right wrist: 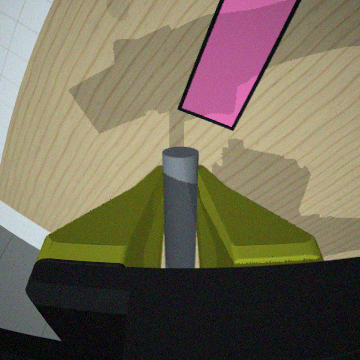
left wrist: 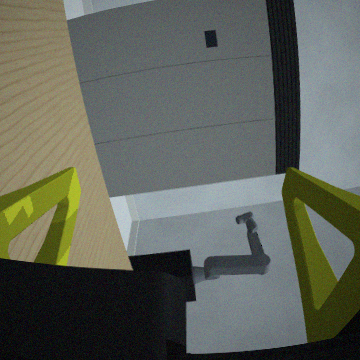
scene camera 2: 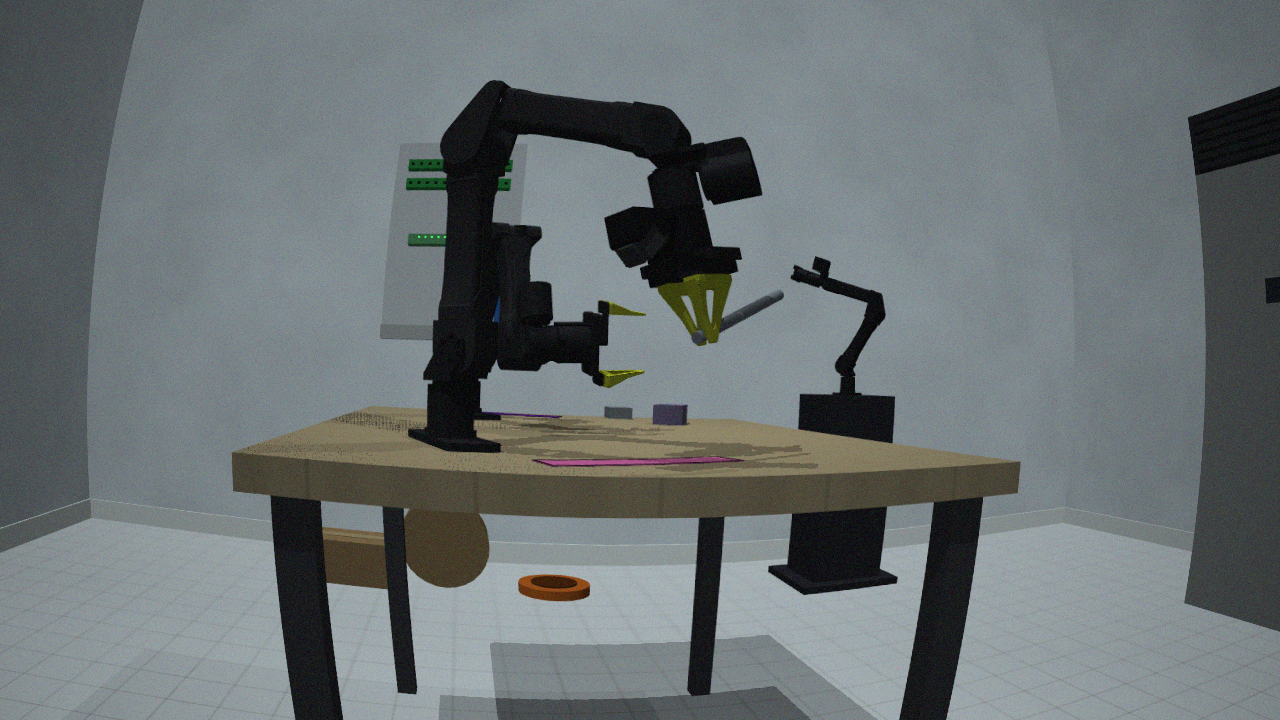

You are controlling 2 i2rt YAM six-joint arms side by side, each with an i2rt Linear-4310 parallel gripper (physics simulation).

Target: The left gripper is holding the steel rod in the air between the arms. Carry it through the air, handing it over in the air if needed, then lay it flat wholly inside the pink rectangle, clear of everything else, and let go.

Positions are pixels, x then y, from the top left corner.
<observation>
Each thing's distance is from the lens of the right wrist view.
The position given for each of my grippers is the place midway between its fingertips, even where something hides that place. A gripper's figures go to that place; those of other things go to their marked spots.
my right gripper (right wrist: 180,177): 13 cm
grey steel rod (right wrist: 179,163): 11 cm
</observation>
